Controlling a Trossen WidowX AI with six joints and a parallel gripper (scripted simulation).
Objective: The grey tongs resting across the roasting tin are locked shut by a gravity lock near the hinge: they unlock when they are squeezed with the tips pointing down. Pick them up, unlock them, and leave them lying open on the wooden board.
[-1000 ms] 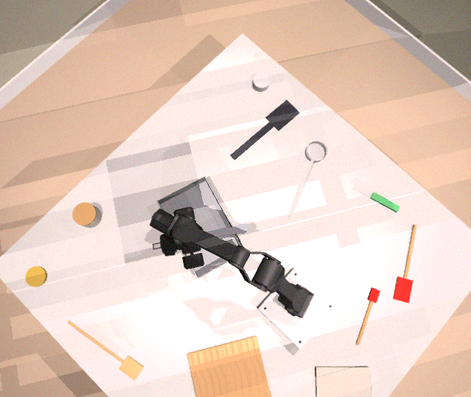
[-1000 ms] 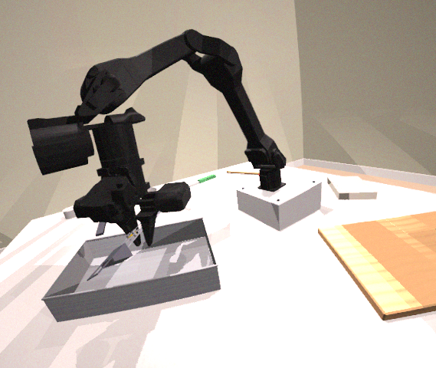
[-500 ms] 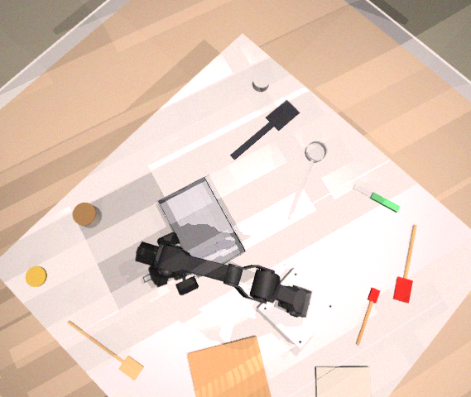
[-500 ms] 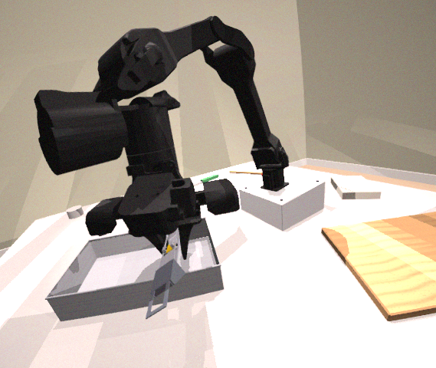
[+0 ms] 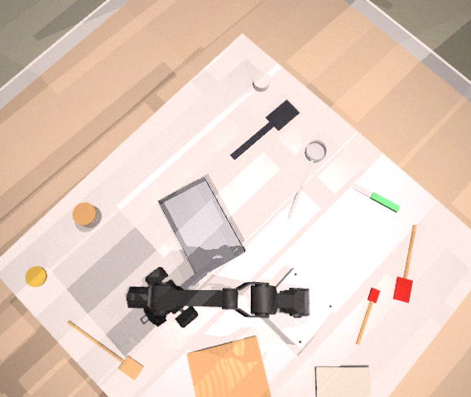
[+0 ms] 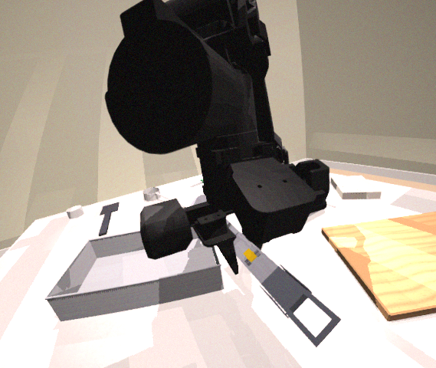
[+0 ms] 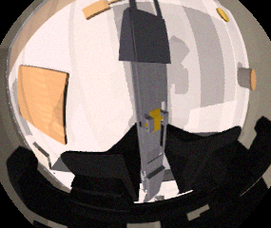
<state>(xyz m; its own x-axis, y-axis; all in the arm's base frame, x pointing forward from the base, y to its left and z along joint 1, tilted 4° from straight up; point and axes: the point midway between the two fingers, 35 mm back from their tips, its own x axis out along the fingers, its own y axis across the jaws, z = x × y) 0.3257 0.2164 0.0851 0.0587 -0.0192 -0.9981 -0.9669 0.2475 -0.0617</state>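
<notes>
My gripper tip is now 350 mm past the wooden board, 160 mm to the right of it and 110 mm above it. Also, from my gripper tip: pale block (620 mm behind, 80 mm to the right, 100 mm below); then grey roasting tin (80 mm ahead, 230 mm to the right, 90 mm below); then black spatula (110 mm ahead, 690 mm to the right, 110 mm below).
</notes>
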